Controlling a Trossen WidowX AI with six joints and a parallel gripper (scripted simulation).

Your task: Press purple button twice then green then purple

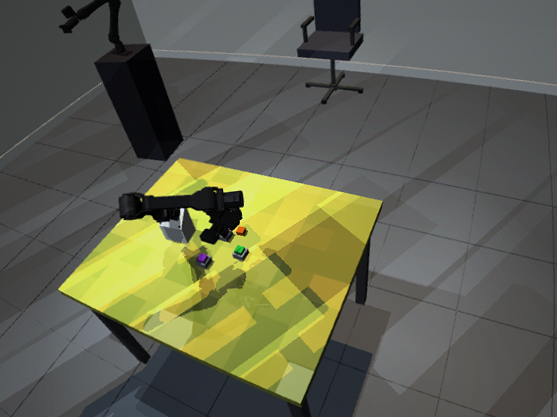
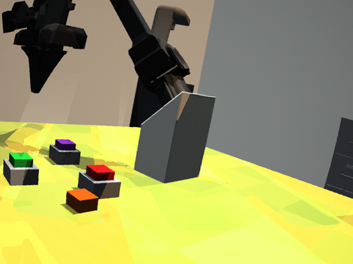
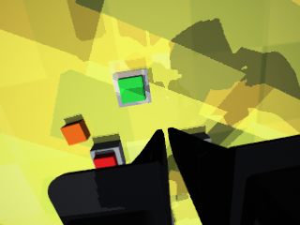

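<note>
Right now the green button is 10 cm below my gripper tip, 3 cm ahead of it and 2 cm to the left of it. Round my gripper tip: purple button (11 cm behind, 10 cm below, 5 cm to the right); then orange block (14 cm to the left, 12 cm below, 2 cm behind); then red button (10 cm to the left, 10 cm below, 8 cm behind).
</note>
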